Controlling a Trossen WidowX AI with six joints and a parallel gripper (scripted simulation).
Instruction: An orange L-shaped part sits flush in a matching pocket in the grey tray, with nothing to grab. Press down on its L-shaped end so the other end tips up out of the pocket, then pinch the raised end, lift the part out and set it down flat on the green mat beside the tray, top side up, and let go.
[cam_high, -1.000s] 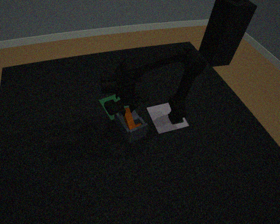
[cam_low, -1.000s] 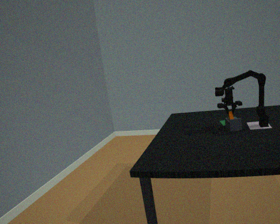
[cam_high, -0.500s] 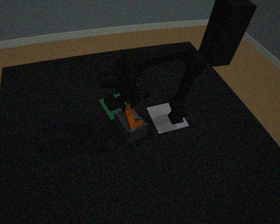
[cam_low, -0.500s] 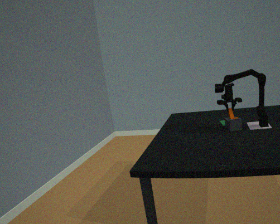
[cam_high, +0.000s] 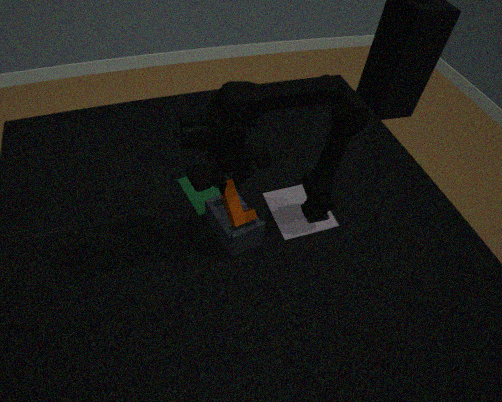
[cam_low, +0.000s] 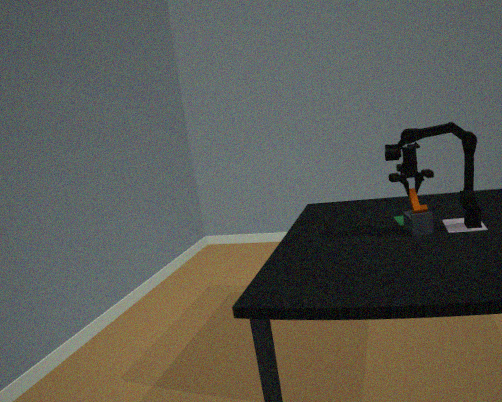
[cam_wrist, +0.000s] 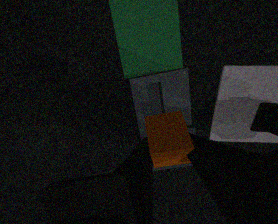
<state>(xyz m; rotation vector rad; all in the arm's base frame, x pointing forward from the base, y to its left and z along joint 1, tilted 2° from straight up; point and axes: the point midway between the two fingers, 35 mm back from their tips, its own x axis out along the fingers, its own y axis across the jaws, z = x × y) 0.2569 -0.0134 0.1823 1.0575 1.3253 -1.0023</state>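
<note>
The green mat lies 2 cm ahead of my gripper tip, 14 cm to the right of it and 16 cm below it. Round my gripper tip: orange L-shaped part: 2 cm behind, 3 cm to the left, 3 cm below.
</note>
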